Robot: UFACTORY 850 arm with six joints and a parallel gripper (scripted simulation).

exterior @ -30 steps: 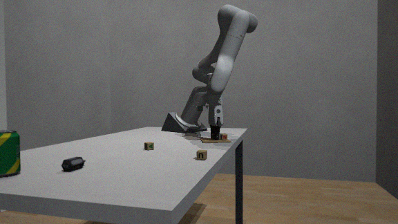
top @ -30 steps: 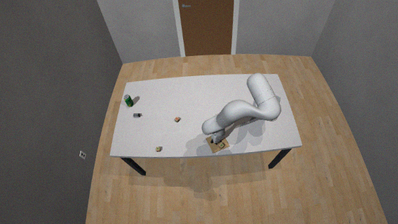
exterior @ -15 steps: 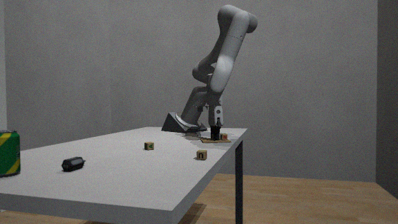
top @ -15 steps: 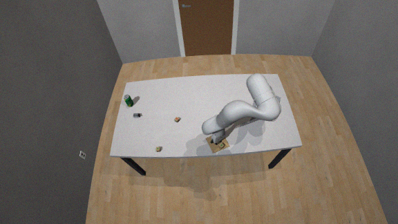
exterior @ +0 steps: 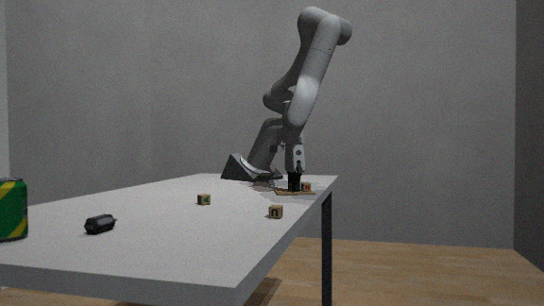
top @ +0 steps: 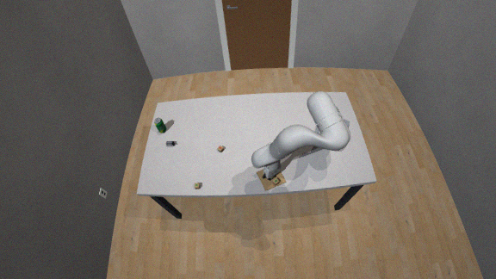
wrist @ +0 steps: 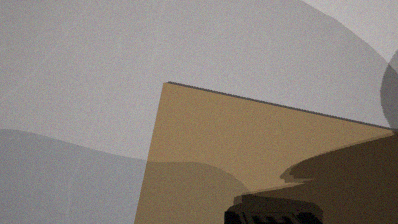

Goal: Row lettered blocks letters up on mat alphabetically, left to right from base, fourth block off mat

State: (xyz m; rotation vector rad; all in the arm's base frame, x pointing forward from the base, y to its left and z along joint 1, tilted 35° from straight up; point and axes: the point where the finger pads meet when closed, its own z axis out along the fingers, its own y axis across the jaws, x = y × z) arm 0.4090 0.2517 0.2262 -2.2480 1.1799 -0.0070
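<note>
The mat is 2 cm below my hand. Also, from my hand: can (83 cm ahead, 33 cm to the right, 4 cm above); then black object (71 cm ahead, 20 cm to the right, 1 cm below).
</note>
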